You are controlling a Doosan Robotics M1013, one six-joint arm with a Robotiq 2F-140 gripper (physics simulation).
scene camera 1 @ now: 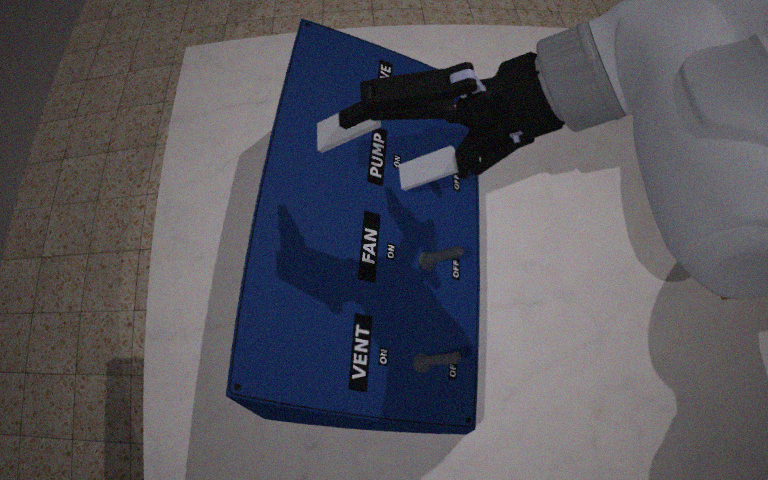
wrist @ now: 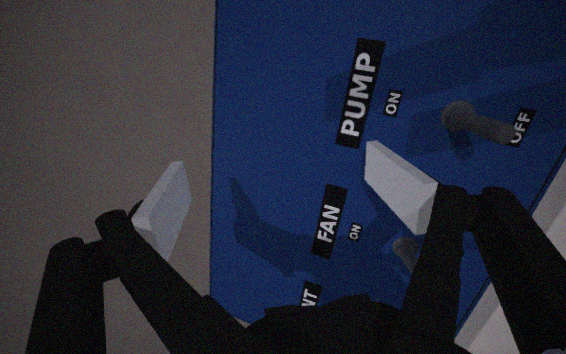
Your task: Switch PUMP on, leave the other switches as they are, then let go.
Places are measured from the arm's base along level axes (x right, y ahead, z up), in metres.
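Pixels of known places: gripper, fingertip midpoint: [scene camera 1: 364, 159] [wrist: 278, 170].
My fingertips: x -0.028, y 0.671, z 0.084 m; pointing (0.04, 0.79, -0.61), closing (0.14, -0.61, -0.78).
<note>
For each thing: its top centre in the pictures, then the offset to it from my fingertips. "spot": a spot on its surface instead. Level surfaces: height alone.
- PUMP label, middle of its top: [wrist: 355, 97] [scene camera 1: 377, 152] dz -0.063, dx +0.052, dy -0.015 m
- PUMP switch, surface spot: [wrist: 482, 124] spot: dz -0.070, dx +0.046, dy -0.100 m
- FAN switch, middle of its top: [wrist: 407, 278] [scene camera 1: 445, 248] dz -0.061, dx -0.075, dy -0.086 m
- VENT switch, surface spot: [scene camera 1: 437, 360] spot: dz -0.075, dx -0.196, dy -0.072 m
- pale table, its level: dz -0.192 m
- DRIVE label, middle of its top: [scene camera 1: 384, 80] dz -0.063, dx +0.171, dy -0.026 m
The blue switch panel [scene camera 1: 305, 362] [wrist: 275, 75] carries labelled lever switches. The PUMP label [scene camera 1: 377, 156] [wrist: 361, 93] shows in both views. The PUMP switch [wrist: 482, 124] leans to its OFF mark in the wrist view; in the scene view it is hidden behind the gripper. The FAN switch [scene camera 1: 440, 257] [wrist: 405, 249] leans to OFF in the scene view and is partly covered by a finger in the wrist view. The VENT switch [scene camera 1: 437, 360] leans to OFF. The DRIVE switch is hidden. My gripper [scene camera 1: 361, 159] [wrist: 278, 170] is open and empty above the panel, with one pad on the label side of the PUMP lever.
The panel stands on a pale table [scene camera 1: 543, 339], with tiled floor [scene camera 1: 67, 254] beyond its left and far edges. The arm [scene camera 1: 690, 135] reaches in from the right, and its shadow falls across the panel. The DRIVE label [scene camera 1: 385, 70] is partly covered by the gripper.
</note>
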